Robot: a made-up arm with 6 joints. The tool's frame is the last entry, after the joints. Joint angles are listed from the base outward.
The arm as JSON. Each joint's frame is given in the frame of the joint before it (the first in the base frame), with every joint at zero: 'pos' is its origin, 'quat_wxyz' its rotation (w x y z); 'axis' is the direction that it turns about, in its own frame. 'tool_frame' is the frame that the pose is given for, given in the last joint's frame.
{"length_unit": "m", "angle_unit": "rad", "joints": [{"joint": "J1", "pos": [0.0, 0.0, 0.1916], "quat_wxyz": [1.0, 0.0, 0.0, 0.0], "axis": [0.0, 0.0, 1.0]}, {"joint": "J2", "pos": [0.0, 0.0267, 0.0], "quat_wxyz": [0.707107, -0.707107, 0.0, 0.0], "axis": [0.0, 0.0, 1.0]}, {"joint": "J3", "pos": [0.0, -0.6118, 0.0], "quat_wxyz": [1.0, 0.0, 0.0, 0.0], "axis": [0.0, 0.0, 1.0]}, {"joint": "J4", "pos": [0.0, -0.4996, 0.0], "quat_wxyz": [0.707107, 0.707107, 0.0, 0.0], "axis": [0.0, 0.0, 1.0]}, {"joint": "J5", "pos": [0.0, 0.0, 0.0], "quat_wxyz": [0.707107, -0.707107, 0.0, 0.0], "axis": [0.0, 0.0, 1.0]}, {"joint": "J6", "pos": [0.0, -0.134, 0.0], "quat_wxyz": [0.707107, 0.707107, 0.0, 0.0], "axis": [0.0, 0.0, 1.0]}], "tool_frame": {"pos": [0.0, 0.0, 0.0], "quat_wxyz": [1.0, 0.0, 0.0, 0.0]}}
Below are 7 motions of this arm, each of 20 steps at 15 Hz.
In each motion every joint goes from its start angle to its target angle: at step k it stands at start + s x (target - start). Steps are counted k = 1, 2, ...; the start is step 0. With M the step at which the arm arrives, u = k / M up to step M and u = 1 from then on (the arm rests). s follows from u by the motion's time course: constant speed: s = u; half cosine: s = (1 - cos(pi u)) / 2; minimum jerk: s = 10 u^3 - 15 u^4 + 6 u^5.
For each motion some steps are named. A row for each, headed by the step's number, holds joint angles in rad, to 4 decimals.
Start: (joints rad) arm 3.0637 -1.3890 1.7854 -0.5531 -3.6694 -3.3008
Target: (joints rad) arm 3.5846 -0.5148 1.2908 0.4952 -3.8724 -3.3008
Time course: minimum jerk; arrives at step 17
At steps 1, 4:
1: 3.0647 -1.3874 1.7845 -0.5512 -3.6698 -3.3008
4: 3.1099 -1.3115 1.7416 -0.4602 -3.6874 -3.3008

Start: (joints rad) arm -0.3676 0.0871 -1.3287 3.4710 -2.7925 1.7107
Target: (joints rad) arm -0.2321 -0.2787 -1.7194 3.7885 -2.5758 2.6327
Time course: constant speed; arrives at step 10
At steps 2, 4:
2: -0.3405 0.0139 -1.4068 3.5345 -2.7492 1.8951
4: -0.3134 -0.0592 -1.4850 3.5980 -2.7058 2.0795

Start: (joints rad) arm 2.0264 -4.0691 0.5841 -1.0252 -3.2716 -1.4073
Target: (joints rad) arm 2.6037 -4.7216 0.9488 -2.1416 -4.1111 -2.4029
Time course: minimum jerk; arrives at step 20
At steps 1, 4, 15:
1: 2.0271 -4.0699 0.5845 -1.0265 -3.2726 -1.4085
4: 2.0598 -4.1069 0.6052 -1.0899 -3.3202 -1.4650
15: 2.5439 -4.6541 0.9110 -2.0260 -4.0242 -2.2998

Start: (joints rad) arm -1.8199 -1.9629 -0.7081 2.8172 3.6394 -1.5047
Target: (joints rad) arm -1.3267 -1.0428 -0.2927 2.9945 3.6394 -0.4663
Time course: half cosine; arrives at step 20
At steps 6, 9, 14, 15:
6: -1.7182 -1.7733 -0.6225 2.8537 3.6394 -1.2907
9: -1.6119 -1.5748 -0.5329 2.8920 3.6394 -1.0667
14: -1.4284 -1.2324 -0.3783 2.9580 3.6394 -0.6803
15: -1.3989 -1.1775 -0.3535 2.9685 3.6394 -0.6184

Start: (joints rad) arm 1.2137 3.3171 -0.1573 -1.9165 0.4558 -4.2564
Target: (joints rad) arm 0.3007 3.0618 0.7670 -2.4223 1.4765 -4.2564
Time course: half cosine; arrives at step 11
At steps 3, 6, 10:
3: 1.0561 3.2730 0.0022 -2.0038 0.6319 -4.2564
6: 0.6922 3.1713 0.3706 -2.2054 1.0388 -4.2564
10: 0.3192 3.0670 0.7483 -2.4121 1.4558 -4.2564

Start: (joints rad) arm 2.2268 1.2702 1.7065 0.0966 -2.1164 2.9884
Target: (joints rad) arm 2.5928 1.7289 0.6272 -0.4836 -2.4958 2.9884
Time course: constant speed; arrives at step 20
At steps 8, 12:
8: 2.3732 1.4537 1.2748 -0.1355 -2.2682 2.9884
12: 2.4464 1.5454 1.0589 -0.2515 -2.3440 2.9884

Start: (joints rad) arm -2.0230 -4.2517 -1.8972 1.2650 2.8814 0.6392
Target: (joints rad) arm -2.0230 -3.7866 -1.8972 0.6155 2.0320 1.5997
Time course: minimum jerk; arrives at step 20
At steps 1, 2, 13, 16, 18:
1: -2.0230 -4.2512 -1.8972 1.2642 2.8804 0.6403
2: -2.0230 -4.2477 -1.8972 1.2594 2.8741 0.6474
13: -2.0230 -3.8960 -1.8972 0.7682 2.2318 1.3738
16: -2.0230 -3.8135 -1.8972 0.6531 2.0812 1.5441
18: -2.0230 -3.7906 -1.8972 0.6211 2.0393 1.5915

